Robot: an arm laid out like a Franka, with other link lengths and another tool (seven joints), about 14 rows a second.
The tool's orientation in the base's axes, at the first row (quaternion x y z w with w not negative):
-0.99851, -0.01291, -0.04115, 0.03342
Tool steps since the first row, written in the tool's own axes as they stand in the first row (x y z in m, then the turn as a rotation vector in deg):
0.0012, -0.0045, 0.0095, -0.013, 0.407, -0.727
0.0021, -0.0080, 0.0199, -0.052, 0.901, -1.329
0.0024, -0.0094, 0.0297, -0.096, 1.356, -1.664
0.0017, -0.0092, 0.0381, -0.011, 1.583, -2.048
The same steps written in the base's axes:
0.0018, 0.0052, -0.0091, -0.060, -0.456, 0.695
0.0035, 0.0094, -0.0191, -0.134, -0.990, 1.258
0.0045, 0.0114, -0.0287, -0.192, -1.468, 1.558
0.0045, 0.0118, -0.0371, -0.132, -1.718, 1.932

